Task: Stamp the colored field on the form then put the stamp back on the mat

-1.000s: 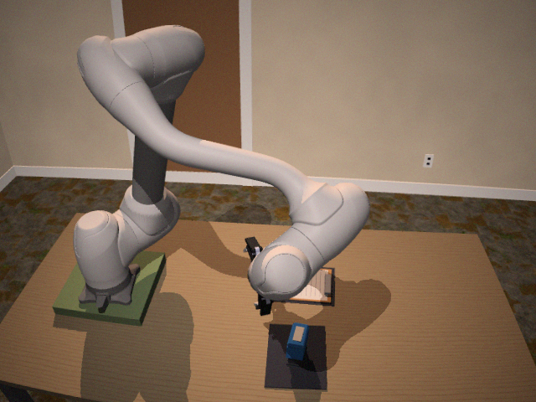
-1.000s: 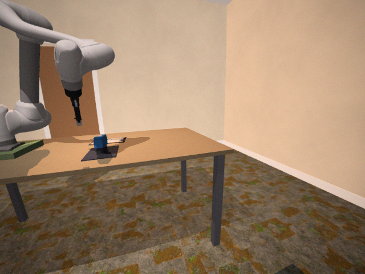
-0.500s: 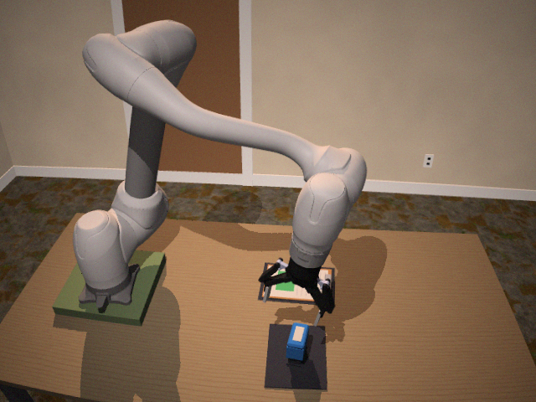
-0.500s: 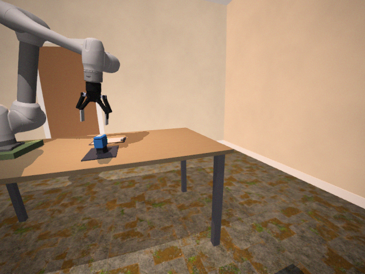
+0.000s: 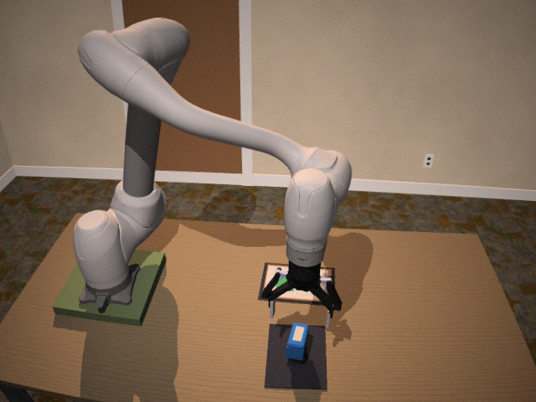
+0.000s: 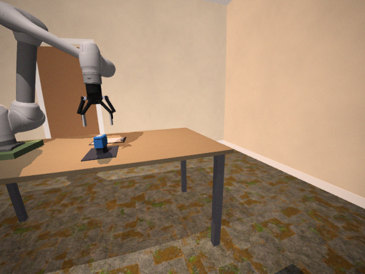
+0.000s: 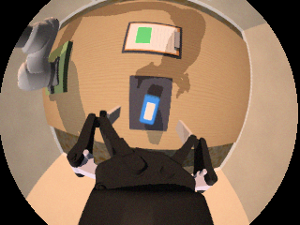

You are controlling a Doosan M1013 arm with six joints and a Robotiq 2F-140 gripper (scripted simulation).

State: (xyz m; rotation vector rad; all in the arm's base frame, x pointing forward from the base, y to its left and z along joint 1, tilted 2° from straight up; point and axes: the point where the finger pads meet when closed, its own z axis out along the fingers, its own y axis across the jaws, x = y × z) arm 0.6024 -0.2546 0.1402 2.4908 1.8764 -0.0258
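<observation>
Right now my hand is 120 mm above the blue stamp. Also, from my hand: mat (170 mm below).
</observation>
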